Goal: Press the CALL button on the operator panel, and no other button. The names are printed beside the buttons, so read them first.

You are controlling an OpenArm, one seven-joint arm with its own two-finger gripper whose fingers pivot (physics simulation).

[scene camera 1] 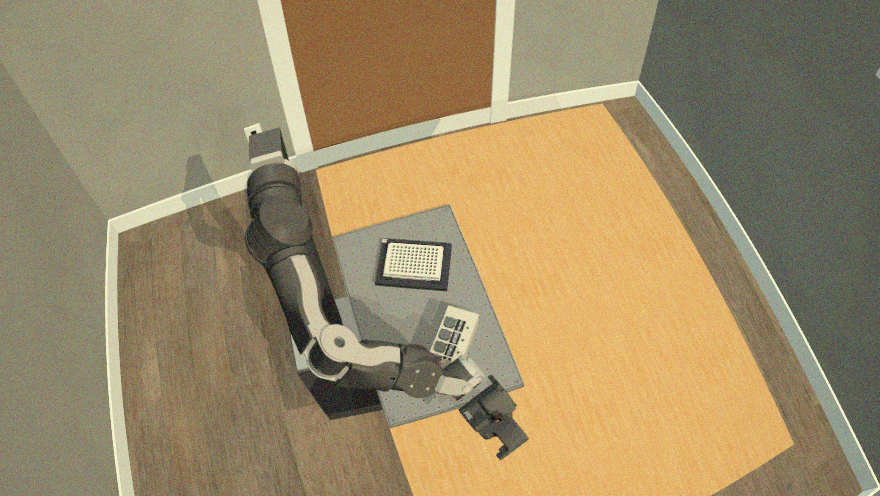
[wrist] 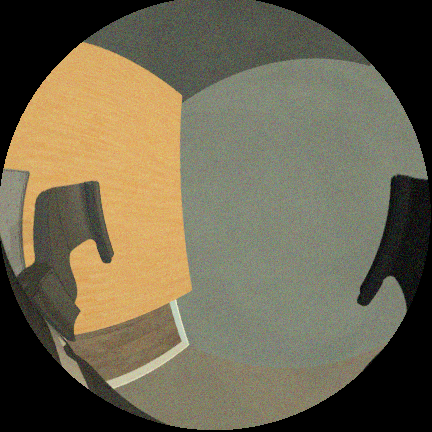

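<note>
The operator panel [scene camera 1: 471, 321] is a cream box on the grey table in the scene view, with three rows of dark parts on its face. The names beside the buttons are too small to read, so I cannot tell which is CALL. My gripper [scene camera 1: 509, 438] [wrist: 207, 237] is open, its fingers wide apart with nothing between them. In the scene view it appears past the table's near right corner, below and to the right of the panel. The wrist view looks toward the floor and walls, and the panel does not show there.
The grey table [scene camera 1: 394, 326] [wrist: 11, 215] carries a white plate with many small holes [scene camera 1: 413, 261] on a black base [scene camera 1: 446, 264], behind the panel. My forearm [scene camera 1: 375, 363] reaches over the table close beside the panel. A brown door [scene camera 1: 394, 67] stands at the back.
</note>
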